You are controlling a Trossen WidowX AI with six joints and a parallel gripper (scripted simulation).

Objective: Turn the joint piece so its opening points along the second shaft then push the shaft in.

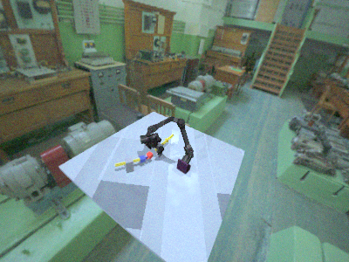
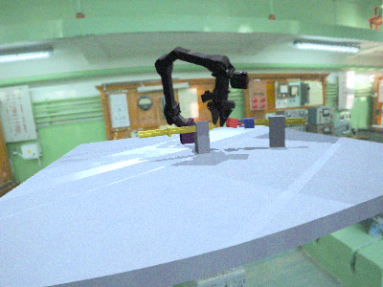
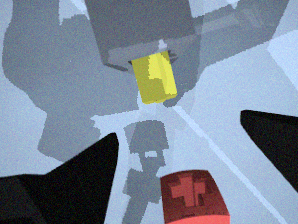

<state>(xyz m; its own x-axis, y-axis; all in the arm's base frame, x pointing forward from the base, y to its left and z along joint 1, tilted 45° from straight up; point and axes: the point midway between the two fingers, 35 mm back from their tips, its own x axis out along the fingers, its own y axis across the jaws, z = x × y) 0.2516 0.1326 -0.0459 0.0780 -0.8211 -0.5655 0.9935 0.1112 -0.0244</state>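
Right now my gripper tip is 7 cm to the right of the red joint piece and 1 cm past it.
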